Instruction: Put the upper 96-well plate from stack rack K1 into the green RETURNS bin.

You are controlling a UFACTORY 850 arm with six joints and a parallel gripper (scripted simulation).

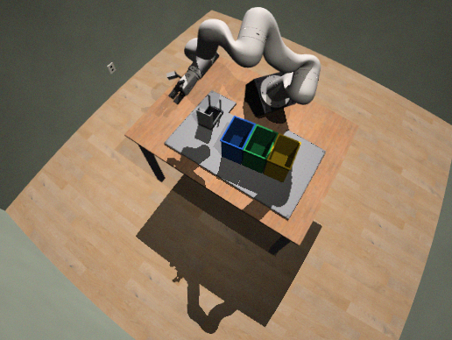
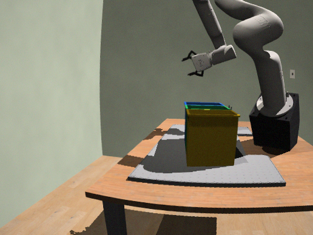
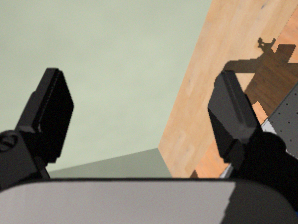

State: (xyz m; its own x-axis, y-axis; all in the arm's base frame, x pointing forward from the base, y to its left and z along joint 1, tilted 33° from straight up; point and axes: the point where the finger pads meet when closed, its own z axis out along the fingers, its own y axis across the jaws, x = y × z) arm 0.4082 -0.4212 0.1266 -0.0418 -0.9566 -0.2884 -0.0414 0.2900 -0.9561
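My hand is 320 mm above the 96-well plate, 200 mm past it and 40 mm to the right of it. Also, from my hand: blue bin 300 mm to the left, 270 mm below, 130 mm behind; yellow bin 560 mm to the left, 270 mm below, 190 mm behind; green bin 430 mm to the left, 270 mm below, 160 mm behind.
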